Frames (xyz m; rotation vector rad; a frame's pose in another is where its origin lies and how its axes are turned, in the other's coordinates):
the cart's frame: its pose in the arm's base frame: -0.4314 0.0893 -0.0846 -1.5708 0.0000 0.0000
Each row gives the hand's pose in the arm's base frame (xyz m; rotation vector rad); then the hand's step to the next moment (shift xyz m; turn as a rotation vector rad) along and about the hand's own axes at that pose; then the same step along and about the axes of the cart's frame.
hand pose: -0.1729 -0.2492 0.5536 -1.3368 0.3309 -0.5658
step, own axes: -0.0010 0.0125 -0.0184 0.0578 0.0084 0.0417
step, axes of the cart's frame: -0.0082 0.0162 -0.0129 0.0715 -0.0061 0.0027
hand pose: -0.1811 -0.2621 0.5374 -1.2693 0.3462 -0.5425
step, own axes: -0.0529 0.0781 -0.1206 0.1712 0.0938 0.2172
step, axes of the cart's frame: -0.0927 0.1104 -0.0517 0.2746 0.0228 0.0967
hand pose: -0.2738 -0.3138 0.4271 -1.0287 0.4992 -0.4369
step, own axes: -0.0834 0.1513 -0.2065 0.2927 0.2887 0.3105
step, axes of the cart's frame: -0.1708 0.2062 -0.0285 0.4481 0.1786 0.1809
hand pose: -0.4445 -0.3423 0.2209 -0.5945 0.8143 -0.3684
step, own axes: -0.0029 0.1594 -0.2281 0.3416 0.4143 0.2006
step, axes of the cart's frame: -0.1635 0.2205 0.0456 0.4054 0.3438 0.2146
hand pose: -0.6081 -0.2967 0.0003 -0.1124 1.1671 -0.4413
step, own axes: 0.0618 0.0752 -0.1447 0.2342 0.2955 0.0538
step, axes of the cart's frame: -0.0907 0.1343 0.0644 0.2052 0.2726 0.1693
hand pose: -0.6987 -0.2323 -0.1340 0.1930 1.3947 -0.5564
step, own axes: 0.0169 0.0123 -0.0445 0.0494 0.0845 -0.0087
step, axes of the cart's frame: -0.0319 0.0269 0.0261 0.0363 0.0654 0.0637
